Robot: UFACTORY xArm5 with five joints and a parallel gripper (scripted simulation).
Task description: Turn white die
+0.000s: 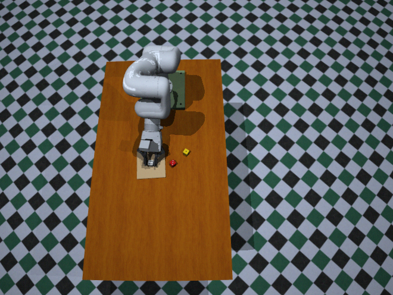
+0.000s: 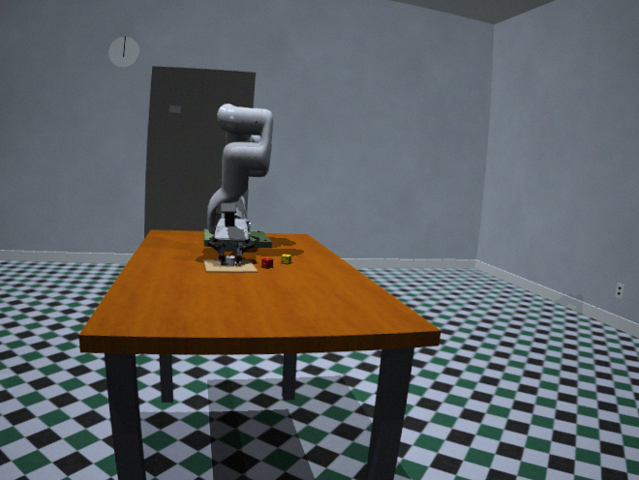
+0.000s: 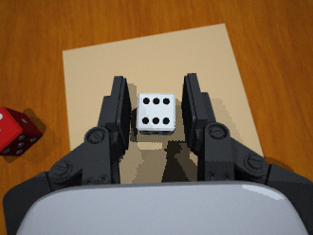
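My gripper is now 2 cm above the white die. The rest, counted from my hand: yellow die (16 cm to the left, 8 cm behind, 2 cm below); then tan mat (3 cm below); then red die (11 cm to the left, 2 cm below, 1 cm behind).
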